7 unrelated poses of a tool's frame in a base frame.
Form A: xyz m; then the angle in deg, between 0 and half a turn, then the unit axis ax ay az.
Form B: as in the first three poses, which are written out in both.
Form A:
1: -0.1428 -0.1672 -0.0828 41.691 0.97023 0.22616 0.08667
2: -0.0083 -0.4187 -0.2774 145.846 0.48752 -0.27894 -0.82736
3: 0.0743 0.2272 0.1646 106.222 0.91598 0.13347 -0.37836
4: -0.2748 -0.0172 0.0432 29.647 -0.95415 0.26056 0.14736
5: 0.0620 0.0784 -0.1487 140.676 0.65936 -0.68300 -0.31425
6: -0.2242 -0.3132 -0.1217 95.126 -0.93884 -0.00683 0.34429
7: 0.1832 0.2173 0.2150 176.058 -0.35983 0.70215 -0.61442
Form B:
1: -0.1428 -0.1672 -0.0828 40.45 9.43 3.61
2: -0.0083 -0.4187 -0.2774 71.10 -40.68 -120.67
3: 0.0743 0.2272 0.1646 97.30 14.18 -40.19
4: -0.2748 -0.0172 0.0432 -28.29 7.72 4.37
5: 0.0620 0.0784 -0.1487 92.76 -96.08 -44.21
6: -0.2242 -0.3132 -0.1217 -89.31 -0.65 32.75
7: 0.1832 0.2173 0.2150 -63.35 123.62 -108.17
